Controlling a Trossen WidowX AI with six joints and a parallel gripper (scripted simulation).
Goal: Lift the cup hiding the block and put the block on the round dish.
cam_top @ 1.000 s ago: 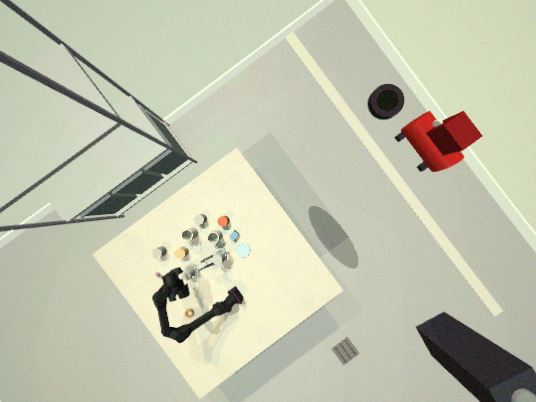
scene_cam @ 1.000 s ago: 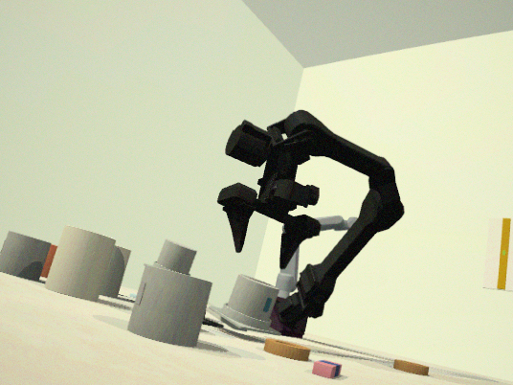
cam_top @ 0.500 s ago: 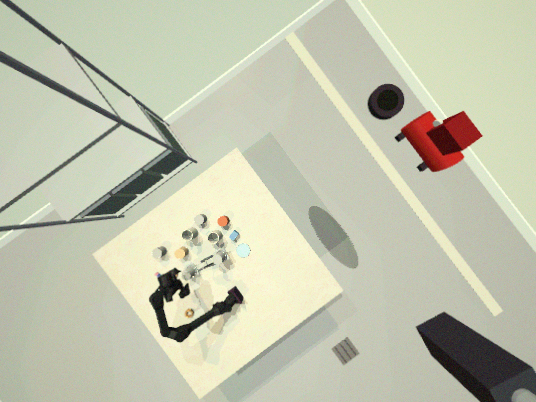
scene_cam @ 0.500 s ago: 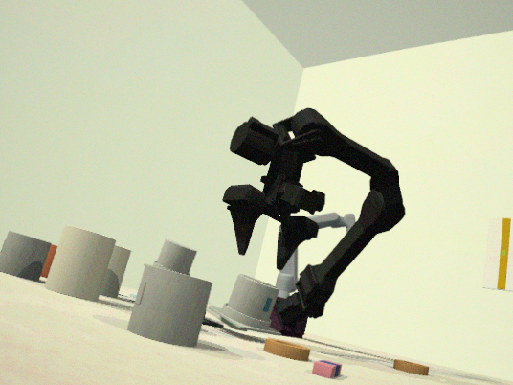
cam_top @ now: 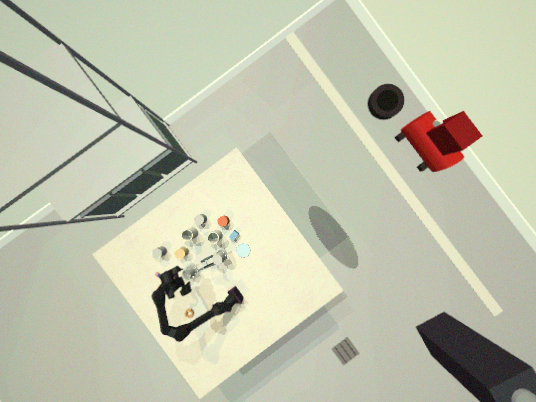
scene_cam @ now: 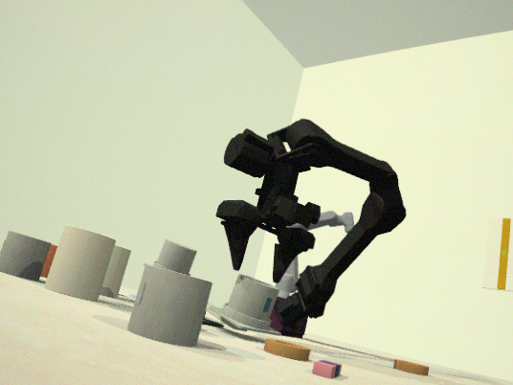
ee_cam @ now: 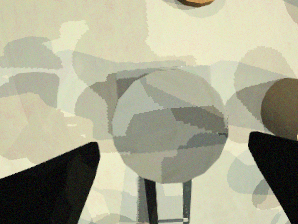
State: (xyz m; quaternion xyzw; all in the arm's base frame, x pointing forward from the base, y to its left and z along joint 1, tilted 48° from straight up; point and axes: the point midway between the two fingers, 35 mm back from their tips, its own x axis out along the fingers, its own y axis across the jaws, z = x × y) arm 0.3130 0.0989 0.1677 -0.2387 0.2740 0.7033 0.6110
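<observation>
My gripper tip is now 6 cm above the pale block. Also, from my gripper tip: balance beam: 13 cm to the right, 6 cm below; balance: 14 cm to the right, 7 cm below; tan cylinder: 13 cm ahead, 6 cm below, 3 cm to the right.
</observation>
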